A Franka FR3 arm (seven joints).
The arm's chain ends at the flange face. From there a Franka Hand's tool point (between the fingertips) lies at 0.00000 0.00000 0.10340 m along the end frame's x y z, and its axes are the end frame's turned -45 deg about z.
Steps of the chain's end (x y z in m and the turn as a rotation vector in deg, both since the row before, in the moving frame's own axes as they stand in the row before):
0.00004 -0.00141 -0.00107 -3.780 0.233 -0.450
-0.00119 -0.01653 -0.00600 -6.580 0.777 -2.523
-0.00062 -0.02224 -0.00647 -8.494 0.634 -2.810
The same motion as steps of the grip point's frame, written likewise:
-0.00348 0.00417 -0.00130 -2.838 -2.508 -0.450
0.00367 -0.00300 -0.00669 -5.202 -4.103 -2.523
0.00558 -0.00432 -0.00761 -6.454 -5.558 -2.810

